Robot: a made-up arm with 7 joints. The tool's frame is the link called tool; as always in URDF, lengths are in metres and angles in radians. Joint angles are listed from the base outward.
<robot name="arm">
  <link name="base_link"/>
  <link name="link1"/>
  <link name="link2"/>
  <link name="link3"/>
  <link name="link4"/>
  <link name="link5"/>
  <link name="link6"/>
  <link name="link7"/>
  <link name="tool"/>
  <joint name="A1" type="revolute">
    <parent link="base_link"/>
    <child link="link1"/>
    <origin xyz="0 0 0.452" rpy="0 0 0"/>
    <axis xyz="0 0 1"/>
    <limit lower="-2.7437" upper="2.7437"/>
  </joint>
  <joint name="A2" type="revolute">
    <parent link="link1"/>
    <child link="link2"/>
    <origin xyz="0 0 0" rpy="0 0 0"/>
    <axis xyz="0 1 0"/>
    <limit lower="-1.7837" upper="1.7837"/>
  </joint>
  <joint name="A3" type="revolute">
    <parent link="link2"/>
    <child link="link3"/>
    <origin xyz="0 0 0.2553" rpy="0 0 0"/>
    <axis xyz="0 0 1"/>
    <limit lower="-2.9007" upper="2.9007"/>
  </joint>
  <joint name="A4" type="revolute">
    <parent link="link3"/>
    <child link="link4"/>
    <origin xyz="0.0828 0 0" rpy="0 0 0"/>
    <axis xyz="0 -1 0"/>
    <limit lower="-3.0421" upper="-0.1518"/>
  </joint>
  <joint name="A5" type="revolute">
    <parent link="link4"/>
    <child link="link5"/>
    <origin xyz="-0.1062 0 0.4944" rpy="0 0 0"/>
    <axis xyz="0 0 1"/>
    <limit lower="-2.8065" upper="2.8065"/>
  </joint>
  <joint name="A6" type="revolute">
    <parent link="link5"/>
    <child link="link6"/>
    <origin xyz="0 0 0" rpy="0 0 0"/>
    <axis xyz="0 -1 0"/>
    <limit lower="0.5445" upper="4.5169"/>
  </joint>
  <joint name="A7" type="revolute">
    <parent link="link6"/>
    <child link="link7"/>
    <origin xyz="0.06 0 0" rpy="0 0 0"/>
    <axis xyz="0 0 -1"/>
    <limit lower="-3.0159" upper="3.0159"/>
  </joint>
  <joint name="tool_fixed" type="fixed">
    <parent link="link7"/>
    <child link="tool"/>
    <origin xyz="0 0 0" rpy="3.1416 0 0"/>
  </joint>
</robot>
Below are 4 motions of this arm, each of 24 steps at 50 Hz.
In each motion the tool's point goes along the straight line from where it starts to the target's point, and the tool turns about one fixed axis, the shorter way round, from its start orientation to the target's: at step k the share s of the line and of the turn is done. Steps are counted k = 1, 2, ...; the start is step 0. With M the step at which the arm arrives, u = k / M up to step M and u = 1 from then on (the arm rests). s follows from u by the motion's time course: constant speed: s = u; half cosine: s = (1 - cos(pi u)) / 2; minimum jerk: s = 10 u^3 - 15 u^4 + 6 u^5.
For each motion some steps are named. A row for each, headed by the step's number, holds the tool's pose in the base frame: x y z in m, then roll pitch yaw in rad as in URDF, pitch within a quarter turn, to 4 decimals.
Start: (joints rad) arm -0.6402 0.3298 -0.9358 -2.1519 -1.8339 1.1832 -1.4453
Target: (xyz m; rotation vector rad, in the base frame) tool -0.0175 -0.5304 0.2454 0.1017 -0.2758 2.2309
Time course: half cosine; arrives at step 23
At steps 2, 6, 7, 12, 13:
2: -0.0273 -0.6007 0.3836 -0.5273 0.6885 2.2931
6: -0.0259 -0.5907 0.3639 -0.4677 0.5660 2.3098
7: -0.0254 -0.5869 0.3564 -0.4469 0.5195 2.3135
12: -0.0222 -0.5638 0.3110 -0.3316 0.2362 2.3140
13: -0.0215 -0.5589 0.3015 -0.3084 0.1769 2.3098

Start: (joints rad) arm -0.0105 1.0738 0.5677 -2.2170 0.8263 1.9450 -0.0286
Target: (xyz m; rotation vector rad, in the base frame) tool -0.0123 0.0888 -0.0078 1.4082 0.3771 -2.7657
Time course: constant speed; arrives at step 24
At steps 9, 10, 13, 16, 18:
9: 0.1608 0.2230 0.0053 -0.7354 1.2370 2.1113
10: 0.1493 0.2141 0.0045 -0.6781 1.2226 2.2000
13: 0.1146 0.1872 0.0018 -0.5417 1.1705 2.4312
16: 0.0800 0.1604 -0.0008 -0.4508 1.1093 2.6181
18: 0.0569 0.1425 -0.0025 -0.4097 1.0653 2.7240

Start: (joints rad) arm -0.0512 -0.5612 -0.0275 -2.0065 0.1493 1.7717 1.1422
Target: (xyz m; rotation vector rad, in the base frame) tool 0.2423 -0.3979 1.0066 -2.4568 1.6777 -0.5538
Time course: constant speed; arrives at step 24
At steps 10, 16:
10: 0.3731 -0.1910 0.9435 -2.8005 -0.0887 -1.2291
16: 0.3170 -0.2796 0.9705 -2.8142 -0.1511 -1.2322

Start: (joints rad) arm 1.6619 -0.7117 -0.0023 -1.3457 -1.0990 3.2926 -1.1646
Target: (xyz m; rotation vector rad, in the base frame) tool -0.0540 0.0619 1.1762 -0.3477 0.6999 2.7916
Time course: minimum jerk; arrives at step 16
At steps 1, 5, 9, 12, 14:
1: -0.0583 0.0713 1.1694 0.3887 0.4401 2.6710
5: -0.0576 0.0696 1.1706 0.4059 0.4149 2.7245
9: -0.0557 0.0655 1.1736 0.4413 0.3499 2.8513
12: -0.0545 0.0629 1.1755 0.4590 0.3061 2.9301
14: -0.0541 0.0621 1.1761 0.4637 0.2922 2.9543

